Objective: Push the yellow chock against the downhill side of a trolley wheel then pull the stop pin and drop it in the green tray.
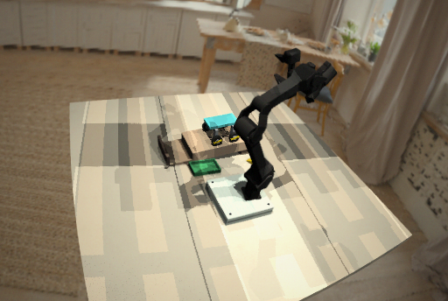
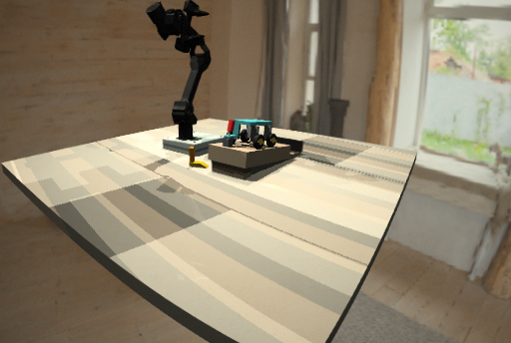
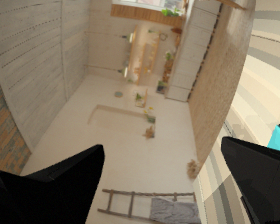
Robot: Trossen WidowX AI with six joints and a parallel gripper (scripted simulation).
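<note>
Now: the yellow chock 20 mm ahead of my gripper tip, 40 mm to the right of it and 460 mm below it. From my gripper tip the other things lie so: brown ramp (130 mm ahead, 110 mm to the left, 440 mm below); teal trolley (130 mm ahead, 100 mm to the left, 370 mm below); red-headed stop pin (130 mm ahead, 10 mm to the left, 350 mm below).
</note>
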